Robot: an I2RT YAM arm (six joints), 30 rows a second.
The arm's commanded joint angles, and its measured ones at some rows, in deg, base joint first. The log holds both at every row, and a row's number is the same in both.
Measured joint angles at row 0:
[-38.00 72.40 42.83 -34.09 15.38 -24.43]
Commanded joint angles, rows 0 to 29:
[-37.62 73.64 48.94 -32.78 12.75 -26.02]
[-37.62 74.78 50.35 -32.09 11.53 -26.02]
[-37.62 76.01 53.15 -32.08 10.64 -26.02]
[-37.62 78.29 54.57 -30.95 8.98 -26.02]
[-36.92 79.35 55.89 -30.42 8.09 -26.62]
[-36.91 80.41 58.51 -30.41 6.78 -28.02]
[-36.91 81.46 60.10 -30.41 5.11 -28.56]
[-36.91 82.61 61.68 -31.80 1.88 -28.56]
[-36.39 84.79 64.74 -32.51 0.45 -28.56]
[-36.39 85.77 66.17 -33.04 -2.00 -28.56]
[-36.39 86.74 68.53 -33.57 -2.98 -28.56]
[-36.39 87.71 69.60 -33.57 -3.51 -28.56]
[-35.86 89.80 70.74 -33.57 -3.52 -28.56]
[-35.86 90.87 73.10 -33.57 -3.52 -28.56]
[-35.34 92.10 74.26 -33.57 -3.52 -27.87]
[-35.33 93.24 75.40 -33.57 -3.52 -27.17]
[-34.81 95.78 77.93 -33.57 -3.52 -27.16]
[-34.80 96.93 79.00 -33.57 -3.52 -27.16]
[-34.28 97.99 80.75 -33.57 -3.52 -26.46]
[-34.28 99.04 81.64 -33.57 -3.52 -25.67]
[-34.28 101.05 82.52 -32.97 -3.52 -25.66]
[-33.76 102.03 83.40 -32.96 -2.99 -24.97]
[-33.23 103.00 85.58 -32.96 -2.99 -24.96]
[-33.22 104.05 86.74 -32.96 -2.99 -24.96]
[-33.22 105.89 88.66 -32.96 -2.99 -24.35]
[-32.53 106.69 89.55 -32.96 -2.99 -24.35]
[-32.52 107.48 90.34 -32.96 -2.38 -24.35]
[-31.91 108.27 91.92 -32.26 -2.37 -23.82]
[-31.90 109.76 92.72 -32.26 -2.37 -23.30]
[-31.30 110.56 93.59 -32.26 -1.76 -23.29]
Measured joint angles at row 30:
[-32.56 110.28 89.71 -33.34 -2.11 -24.86]
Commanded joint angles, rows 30 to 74:
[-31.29 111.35 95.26 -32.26 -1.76 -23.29]
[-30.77 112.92 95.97 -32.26 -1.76 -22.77]
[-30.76 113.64 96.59 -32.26 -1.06 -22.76]
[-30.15 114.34 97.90 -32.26 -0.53 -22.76]
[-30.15 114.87 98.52 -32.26 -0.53 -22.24]
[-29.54 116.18 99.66 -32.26 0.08 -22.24]
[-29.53 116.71 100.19 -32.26 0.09 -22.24]
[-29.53 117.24 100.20 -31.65 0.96 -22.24]
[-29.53 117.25 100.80 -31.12 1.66 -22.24]
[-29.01 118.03 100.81 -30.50 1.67 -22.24]
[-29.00 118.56 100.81 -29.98 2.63 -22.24]
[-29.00 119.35 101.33 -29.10 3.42 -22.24]
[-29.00 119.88 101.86 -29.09 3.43 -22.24]
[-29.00 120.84 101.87 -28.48 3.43 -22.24]
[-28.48 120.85 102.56 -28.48 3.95 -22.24]
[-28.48 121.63 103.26 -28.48 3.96 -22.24]
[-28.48 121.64 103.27 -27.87 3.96 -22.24]
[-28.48 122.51 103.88 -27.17 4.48 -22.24]
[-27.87 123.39 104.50 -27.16 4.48 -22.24]
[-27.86 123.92 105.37 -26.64 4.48 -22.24]
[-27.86 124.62 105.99 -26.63 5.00 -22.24]
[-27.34 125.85 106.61 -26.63 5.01 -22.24]
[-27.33 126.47 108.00 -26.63 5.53 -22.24]
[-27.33 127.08 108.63 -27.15 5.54 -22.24]
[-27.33 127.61 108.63 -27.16 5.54 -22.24]
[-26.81 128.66 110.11 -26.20 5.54 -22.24]
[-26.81 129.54 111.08 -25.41 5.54 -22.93]
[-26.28 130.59 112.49 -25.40 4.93 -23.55]
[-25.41 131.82 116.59 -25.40 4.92 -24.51]
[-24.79 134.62 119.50 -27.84 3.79 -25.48]
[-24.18 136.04 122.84 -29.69 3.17 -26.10]
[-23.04 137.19 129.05 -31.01 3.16 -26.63]
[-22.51 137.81 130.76 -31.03 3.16 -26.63]
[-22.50 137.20 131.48 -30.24 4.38 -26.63]
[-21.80 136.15 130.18 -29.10 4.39 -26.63]
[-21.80 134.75 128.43 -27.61 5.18 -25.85]
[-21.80 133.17 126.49 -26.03 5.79 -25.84]
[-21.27 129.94 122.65 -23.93 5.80 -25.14]
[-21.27 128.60 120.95 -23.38 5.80 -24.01]
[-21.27 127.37 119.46 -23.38 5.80 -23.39]
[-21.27 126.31 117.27 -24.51 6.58 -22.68]
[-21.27 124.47 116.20 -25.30 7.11 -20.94]
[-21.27 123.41 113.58 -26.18 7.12 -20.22]
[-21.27 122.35 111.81 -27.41 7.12 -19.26]
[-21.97 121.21 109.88 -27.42 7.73 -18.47]
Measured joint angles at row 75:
[-20.29 128.38 113.56 -26.13 5.43 -22.26]
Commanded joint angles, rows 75 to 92:
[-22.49 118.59 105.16 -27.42 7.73 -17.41]
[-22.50 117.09 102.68 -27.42 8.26 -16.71]
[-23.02 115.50 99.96 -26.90 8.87 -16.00]
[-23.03 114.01 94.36 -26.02 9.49 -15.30]
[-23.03 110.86 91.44 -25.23 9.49 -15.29]
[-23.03 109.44 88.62 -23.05 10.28 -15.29]
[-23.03 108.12 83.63 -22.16 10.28 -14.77]
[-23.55 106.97 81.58 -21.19 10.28 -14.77]
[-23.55 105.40 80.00 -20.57 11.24 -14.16]
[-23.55 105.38 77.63 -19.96 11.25 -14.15]
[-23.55 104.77 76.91 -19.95 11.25 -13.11]
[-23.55 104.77 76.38 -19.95 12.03 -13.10]
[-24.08 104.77 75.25 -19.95 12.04 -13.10]
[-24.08 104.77 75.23 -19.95 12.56 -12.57]
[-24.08 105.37 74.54 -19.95 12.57 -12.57]
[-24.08 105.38 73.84 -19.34 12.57 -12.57]
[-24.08 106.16 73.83 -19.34 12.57 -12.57]
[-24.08 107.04 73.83 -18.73 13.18 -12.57]
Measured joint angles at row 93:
[-23.86 108.75 74.04 -21.87 11.14 -13.82]
